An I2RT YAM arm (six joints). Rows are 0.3 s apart.
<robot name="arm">
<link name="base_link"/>
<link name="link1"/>
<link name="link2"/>
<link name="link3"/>
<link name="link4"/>
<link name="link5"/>
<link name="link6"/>
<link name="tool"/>
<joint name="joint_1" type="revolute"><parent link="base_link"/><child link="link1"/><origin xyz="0.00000 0.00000 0.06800" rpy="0.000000 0.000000 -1.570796"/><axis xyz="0 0 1"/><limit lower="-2.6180" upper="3.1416"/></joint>
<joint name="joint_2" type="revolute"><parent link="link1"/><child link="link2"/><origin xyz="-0.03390 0.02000 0.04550" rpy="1.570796 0.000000 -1.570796"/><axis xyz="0 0 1"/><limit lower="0.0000" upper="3.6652"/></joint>
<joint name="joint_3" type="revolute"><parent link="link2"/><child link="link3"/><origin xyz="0.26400 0.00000 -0.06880" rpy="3.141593 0.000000 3.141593"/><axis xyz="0 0 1"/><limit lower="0.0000" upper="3.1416"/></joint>
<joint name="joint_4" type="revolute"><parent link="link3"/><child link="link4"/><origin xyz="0.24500 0.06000 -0.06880" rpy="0.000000 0.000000 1.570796"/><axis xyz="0 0 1"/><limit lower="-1.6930" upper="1.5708"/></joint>
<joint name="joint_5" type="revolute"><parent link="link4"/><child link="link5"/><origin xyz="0.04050 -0.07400 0.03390" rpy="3.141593 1.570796 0.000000"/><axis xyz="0 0 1"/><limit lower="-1.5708" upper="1.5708"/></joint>
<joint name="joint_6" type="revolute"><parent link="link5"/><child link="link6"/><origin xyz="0.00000 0.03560 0.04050" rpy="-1.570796 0.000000 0.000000"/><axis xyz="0 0 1"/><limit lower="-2.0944" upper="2.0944"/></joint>
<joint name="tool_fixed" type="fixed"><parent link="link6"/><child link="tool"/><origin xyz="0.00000 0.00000 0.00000" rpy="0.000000 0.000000 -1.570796"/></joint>
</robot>
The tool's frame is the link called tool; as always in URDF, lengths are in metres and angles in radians.
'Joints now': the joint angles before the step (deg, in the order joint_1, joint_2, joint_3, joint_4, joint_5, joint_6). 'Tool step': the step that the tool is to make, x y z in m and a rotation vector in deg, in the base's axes. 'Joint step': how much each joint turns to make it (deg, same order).
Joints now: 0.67, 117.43, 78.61, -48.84, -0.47, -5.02
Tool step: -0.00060, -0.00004, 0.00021, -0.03, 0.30, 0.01
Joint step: 0.00, -0.03, 0.02, -0.34, 0.03, -0.01
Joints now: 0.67, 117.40, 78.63, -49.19, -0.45, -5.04
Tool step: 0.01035, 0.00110, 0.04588, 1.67, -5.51, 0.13
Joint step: 0.00, -3.45, 5.79, -3.71, -1.61, 0.00
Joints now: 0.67, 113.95, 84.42, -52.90, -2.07, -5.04
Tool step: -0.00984, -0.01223, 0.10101, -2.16, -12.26, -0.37
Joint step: -1.69, -9.59, 9.01, -6.37, 1.75, -1.77
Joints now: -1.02, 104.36, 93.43, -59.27, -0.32, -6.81
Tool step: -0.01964, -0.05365, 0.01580, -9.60, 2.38, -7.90
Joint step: -7.71, -2.47, 0.63, -4.44, 9.29, -3.01
